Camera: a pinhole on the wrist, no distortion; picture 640 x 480 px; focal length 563.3 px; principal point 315.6 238.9 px. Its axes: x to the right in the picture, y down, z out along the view. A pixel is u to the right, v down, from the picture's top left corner.
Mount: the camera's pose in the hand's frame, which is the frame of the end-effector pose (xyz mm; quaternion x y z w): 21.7 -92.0 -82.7 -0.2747 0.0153 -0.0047 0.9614
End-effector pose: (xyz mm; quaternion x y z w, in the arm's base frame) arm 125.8 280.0 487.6 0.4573 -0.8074 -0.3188 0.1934
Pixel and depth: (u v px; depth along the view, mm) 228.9 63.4 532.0
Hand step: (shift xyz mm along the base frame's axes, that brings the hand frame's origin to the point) -285.5 211.0 -297.6
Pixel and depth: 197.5 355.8 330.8
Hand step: -167.5 141.0 -20.6
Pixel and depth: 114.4 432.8 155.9
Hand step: -21.7 46.6 8.5
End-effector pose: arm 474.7 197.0 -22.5 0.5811 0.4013 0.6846 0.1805
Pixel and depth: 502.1 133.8 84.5
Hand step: -30.2 73.7 -12.4
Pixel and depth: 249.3 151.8 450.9
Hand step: 341.7 49.0 56.5
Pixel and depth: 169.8 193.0 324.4
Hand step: 222.6 -1.8 11.1
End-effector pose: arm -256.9 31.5 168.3 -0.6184 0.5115 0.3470 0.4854
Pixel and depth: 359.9 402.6 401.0
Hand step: -182.7 165.7 -170.9
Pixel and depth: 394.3 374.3 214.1
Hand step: -43.7 50.2 -90.3
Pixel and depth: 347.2 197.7 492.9
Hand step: -93.8 318.0 -195.8
